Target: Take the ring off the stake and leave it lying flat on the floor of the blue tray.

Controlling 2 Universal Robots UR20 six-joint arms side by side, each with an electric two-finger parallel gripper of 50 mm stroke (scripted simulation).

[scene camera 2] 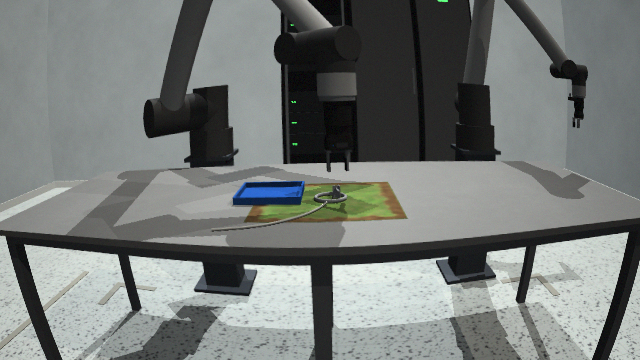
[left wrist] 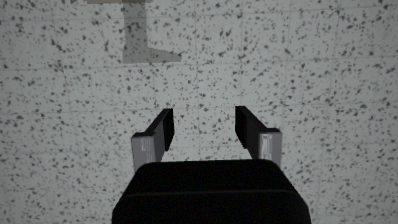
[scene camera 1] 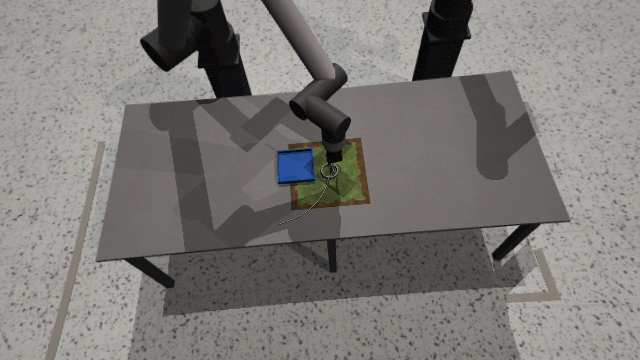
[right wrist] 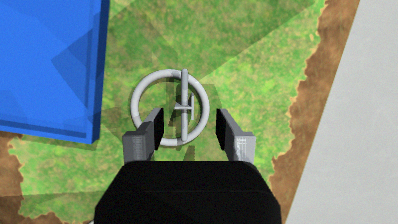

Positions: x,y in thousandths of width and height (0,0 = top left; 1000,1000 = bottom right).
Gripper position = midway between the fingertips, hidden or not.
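Note:
You've got the left gripper (left wrist: 514,538) here, and the right gripper (scene camera 2: 527,474), which shows in the right wrist view (right wrist: 479,538) as well. There's a blue tray (scene camera 2: 441,535), and you'd also find that tray in scene camera 1 (scene camera 1: 465,460) and in the right wrist view (right wrist: 132,234), but in the left wrist view it's out of frame. A pale ring (right wrist: 484,364) is there too, though the ring is out of frame in the left wrist view, and there's a green mat (right wrist: 687,328).

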